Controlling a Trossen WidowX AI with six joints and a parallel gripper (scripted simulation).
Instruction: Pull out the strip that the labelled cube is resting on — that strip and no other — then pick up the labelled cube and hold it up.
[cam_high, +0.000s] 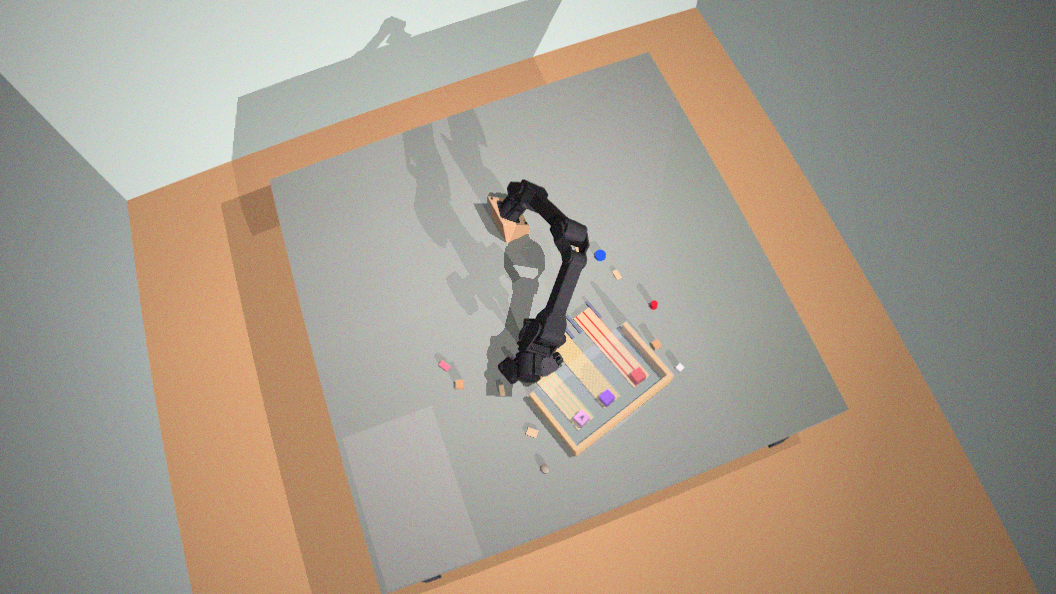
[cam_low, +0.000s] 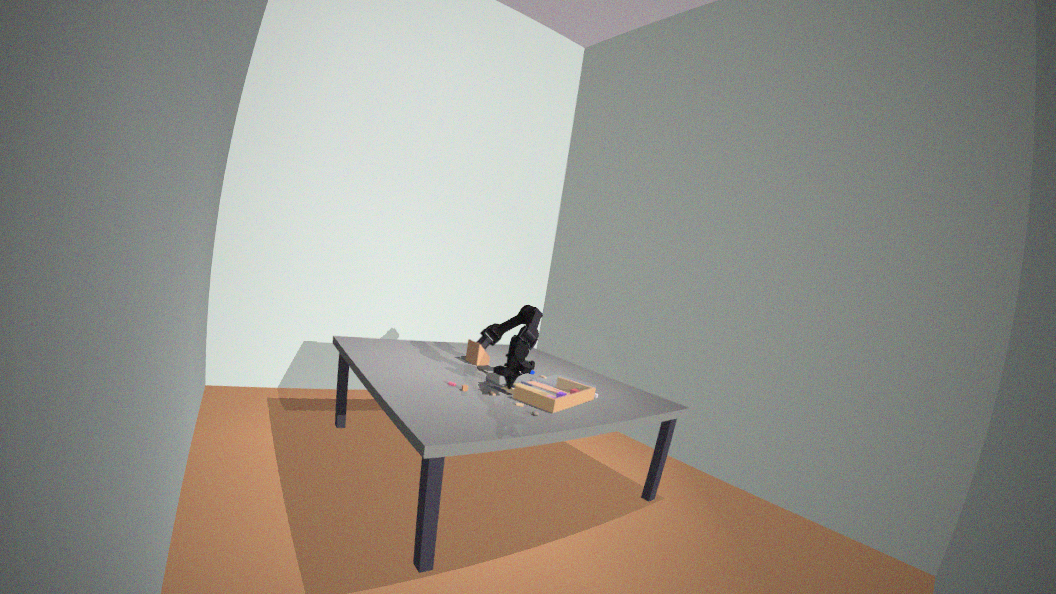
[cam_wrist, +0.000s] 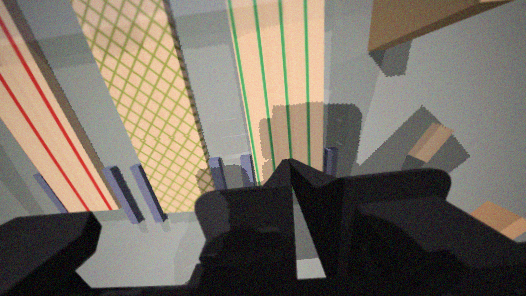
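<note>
Now: gripper tip 80 mm short of the green-striped strip and 40 mm to the right of it. Round my gripper tip: cross-hatched strip (40 mm ahead, 120 mm to the left); labelled cube (180 mm ahead, 80 mm to the left, 10 mm above); red-lined strip (210 mm to the left).
</note>
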